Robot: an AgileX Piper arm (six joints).
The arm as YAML. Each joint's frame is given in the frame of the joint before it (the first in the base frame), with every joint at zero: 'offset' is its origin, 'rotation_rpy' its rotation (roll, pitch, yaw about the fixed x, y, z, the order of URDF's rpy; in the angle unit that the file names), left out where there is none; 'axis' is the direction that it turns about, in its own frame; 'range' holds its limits. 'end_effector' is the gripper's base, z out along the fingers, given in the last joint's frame.
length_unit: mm
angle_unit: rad
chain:
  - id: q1
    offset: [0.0, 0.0, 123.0]
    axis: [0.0, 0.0, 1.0]
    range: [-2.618, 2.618]
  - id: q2
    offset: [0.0, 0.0, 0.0]
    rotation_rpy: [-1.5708, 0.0, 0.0]
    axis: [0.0, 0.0, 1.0]
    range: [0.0, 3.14]
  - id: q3
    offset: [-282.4, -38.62, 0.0]
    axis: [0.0, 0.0, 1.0]
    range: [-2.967, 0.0]
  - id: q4
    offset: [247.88, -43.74, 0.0]
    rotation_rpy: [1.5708, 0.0, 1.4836]
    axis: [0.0, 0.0, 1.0]
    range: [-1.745, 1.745]
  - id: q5
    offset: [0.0, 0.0, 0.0]
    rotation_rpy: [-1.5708, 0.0, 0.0]
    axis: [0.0, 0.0, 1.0]
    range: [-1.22, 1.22]
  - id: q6
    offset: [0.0, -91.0, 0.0]
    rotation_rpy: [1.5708, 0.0, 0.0]
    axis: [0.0, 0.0, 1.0]
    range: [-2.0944, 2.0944]
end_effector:
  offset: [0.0, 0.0, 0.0]
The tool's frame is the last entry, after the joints.
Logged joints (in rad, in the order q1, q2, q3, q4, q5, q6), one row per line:
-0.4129 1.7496 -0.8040 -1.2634 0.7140 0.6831
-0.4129 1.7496 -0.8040 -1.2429 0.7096 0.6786
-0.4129 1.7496 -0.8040 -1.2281 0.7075 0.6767
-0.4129 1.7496 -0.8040 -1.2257 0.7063 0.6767
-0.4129 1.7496 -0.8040 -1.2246 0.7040 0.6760
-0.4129 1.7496 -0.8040 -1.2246 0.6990 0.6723
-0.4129 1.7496 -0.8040 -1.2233 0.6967 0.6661
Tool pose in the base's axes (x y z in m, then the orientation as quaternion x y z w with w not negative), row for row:
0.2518 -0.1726 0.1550 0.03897 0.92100 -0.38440 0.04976
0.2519 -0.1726 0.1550 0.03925 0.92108 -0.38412 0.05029
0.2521 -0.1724 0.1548 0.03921 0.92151 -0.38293 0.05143
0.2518 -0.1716 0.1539 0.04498 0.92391 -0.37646 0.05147
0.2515 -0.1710 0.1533 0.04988 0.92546 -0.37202 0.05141
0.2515 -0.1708 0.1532 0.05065 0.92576 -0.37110 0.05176
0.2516 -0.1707 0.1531 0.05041 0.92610 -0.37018 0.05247
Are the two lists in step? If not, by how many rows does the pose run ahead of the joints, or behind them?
The pose runs 2 rows behind the joints: the pose in row i belongs to the joints in row i - 2.
